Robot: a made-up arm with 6 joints. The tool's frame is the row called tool. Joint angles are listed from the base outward. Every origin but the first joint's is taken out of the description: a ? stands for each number. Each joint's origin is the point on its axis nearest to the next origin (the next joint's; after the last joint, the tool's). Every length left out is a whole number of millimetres.
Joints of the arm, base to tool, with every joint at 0 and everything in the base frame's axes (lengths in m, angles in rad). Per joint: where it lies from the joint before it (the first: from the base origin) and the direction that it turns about. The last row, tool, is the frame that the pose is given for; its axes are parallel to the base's.
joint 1: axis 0 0 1 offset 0 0 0.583
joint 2: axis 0 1 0 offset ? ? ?
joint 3: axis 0 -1 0 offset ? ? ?
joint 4: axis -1 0 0 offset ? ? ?
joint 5: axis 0 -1 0 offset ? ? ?
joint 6: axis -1 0 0 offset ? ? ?
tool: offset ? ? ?
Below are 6 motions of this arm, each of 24 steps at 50 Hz.
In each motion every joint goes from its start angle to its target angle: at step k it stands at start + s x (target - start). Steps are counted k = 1, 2, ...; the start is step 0. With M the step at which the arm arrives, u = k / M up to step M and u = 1 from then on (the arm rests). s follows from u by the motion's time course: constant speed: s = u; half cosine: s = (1 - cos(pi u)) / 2; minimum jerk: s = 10 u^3 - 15 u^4 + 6 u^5.
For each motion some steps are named. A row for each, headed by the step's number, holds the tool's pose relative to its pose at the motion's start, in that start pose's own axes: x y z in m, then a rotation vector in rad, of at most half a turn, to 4 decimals.
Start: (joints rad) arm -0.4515 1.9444 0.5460 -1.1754 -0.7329 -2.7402
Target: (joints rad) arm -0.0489 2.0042 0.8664 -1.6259 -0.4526 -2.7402
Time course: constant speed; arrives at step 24
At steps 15, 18, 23, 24:
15: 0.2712 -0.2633 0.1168 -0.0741 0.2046 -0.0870
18: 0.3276 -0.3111 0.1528 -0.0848 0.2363 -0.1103
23: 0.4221 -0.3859 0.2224 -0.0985 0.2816 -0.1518
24: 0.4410 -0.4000 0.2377 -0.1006 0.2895 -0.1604

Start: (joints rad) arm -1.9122 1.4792 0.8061 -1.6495 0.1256 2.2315
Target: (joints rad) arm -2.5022 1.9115 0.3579 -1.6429 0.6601 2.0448
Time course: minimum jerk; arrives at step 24
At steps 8, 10, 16, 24:
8: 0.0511 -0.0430 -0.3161 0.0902 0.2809 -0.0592
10: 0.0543 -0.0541 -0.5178 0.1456 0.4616 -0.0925
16: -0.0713 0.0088 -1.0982 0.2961 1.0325 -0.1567
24: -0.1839 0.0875 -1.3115 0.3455 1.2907 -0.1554

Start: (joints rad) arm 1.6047 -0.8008 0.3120 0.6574 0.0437 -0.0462
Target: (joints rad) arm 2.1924 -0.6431 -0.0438 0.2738 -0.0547 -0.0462
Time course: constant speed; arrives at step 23
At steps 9, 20, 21, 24:
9: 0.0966 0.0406 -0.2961 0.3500 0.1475 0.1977
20: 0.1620 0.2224 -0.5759 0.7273 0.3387 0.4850
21: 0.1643 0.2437 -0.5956 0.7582 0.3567 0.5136
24: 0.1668 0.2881 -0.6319 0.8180 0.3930 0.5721

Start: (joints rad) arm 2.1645 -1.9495 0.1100 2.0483 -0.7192 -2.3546
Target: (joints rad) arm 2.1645 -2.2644 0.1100 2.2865 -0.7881 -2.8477
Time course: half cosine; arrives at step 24
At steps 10, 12, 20, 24:
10: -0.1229 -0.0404 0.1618 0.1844 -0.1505 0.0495
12: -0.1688 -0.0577 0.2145 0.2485 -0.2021 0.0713
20: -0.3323 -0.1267 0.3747 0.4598 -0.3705 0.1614
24: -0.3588 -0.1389 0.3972 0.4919 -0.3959 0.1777

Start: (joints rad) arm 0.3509 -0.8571 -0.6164 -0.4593 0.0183 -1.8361
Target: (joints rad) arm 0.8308 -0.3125 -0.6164 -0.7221 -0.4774 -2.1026
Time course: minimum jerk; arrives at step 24
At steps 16, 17, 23, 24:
16: 0.4618 -0.1711 0.0162 0.3902 -0.2205 -0.9435
17: 0.4880 -0.1959 0.0114 0.4078 -0.2460 -1.0108
23: 0.5495 -0.2675 -0.0045 0.4463 -0.3204 -1.1853
24: 0.5498 -0.2678 -0.0045 0.4464 -0.3207 -1.1861

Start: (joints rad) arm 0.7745 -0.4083 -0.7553 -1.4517 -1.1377 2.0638
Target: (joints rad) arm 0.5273 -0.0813 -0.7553 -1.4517 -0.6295 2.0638
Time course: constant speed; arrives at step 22
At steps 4, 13, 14, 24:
4: 0.0121 -0.0436 -0.0153 0.0644 0.0731 -0.1047
13: 0.0266 -0.1398 -0.0633 0.2089 0.2475 -0.3295
14: 0.0271 -0.1501 -0.0698 0.2249 0.2678 -0.3534
24: 0.0235 -0.2294 -0.1290 0.3529 0.4356 -0.5365

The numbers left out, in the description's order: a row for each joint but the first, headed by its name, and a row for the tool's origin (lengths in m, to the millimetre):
joint 2: 0 0 0
joint 3: 0 0 1.38
joint 4: 0.779 0 0
joint 5: 0 -0.209 0
joint 6: 0 0 0
tool: 0 0 0

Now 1 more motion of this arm.
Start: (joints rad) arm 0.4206 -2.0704 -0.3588 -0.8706 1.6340 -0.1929
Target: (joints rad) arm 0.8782 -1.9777 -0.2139 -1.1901 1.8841 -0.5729
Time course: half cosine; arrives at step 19
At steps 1, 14, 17, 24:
1: 0.0024 -0.0024 -0.0005 0.0022 -0.0032 -0.0047
14: 0.2480 -0.3362 -0.0446 0.2003 -0.4832 -0.5051
17: 0.2786 -0.3978 -0.0481 0.2155 -0.5733 -0.5707
24: 0.2844 -0.4105 -0.0487 0.2180 -0.5919 -0.5833

